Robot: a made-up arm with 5 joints.
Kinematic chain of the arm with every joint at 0, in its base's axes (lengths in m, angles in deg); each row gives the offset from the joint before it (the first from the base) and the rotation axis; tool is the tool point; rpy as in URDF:
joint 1: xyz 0 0 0.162 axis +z
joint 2: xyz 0 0 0 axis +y
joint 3: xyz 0.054 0 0.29 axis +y
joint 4: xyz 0.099 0 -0.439 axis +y
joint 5: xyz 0.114 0 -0.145 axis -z
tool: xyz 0 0 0 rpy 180 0 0
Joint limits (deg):
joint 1: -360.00..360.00
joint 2: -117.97..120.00
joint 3: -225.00..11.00
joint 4: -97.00..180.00
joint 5: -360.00..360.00
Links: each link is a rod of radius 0.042 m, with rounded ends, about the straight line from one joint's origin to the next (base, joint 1, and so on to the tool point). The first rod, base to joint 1, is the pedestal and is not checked.
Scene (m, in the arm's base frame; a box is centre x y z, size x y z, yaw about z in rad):
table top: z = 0
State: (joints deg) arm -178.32 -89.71 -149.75 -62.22 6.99
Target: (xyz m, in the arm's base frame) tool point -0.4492 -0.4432 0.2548
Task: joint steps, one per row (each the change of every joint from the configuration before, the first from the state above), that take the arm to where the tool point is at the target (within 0.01 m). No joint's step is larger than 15 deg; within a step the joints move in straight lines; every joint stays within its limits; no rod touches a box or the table.
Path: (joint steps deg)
1: -13.71 2.05 -2.35 -3.48 0.00
2: -13.70 2.05 -2.36 -3.48 0.00
3: -13.71 2.06 -2.35 -3.47 0.00
4: -13.71 2.05 -2.35 -3.48 0.00
5: -13.70 2.05 -2.36 -3.48 0.00
6: -13.71 2.05 -2.35 -3.48 0.00
7: -13.71 2.05 -2.35 -3.48 0.00
8: -13.70 2.05 -2.36 -3.47 0.00
9: -13.71 2.06 -2.35 -3.48 0.00
10: -13.71 2.05 -2.36 -3.48 0.00

